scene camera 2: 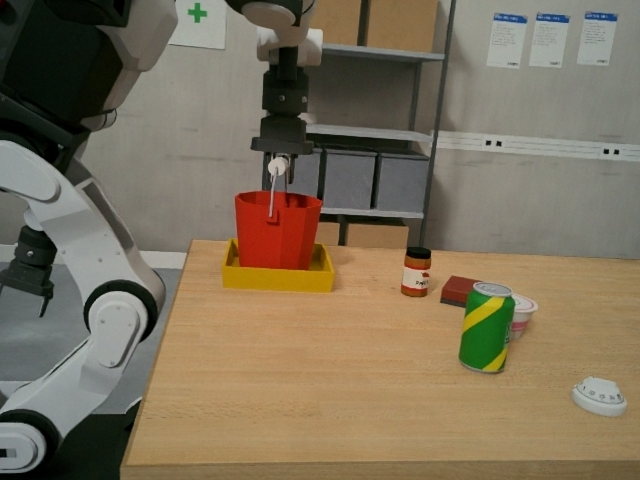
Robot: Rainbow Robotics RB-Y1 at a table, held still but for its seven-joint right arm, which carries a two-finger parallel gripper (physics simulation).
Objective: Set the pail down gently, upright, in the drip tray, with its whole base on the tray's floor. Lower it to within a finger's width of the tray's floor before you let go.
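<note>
The red pail [276, 237] is upright within the outline of the yellow drip tray [276, 280] near the table's back left. The tray's front wall hides the pail's base, so I cannot tell whether it touches the tray floor. The pail's handle stands up, with its white grip [278, 165] end-on to the view. My gripper [280, 173] points straight down above the pail and is shut on that white grip; its fingertips are partly hidden by it.
A jar [415, 279] with a black lid stands right of the tray. Further right are a dark red block [457, 290], a green and yellow can [485, 330], a white and pink cup [523, 312] and a white dial [598, 397]. A shelf rack [382, 52] stands behind the table.
</note>
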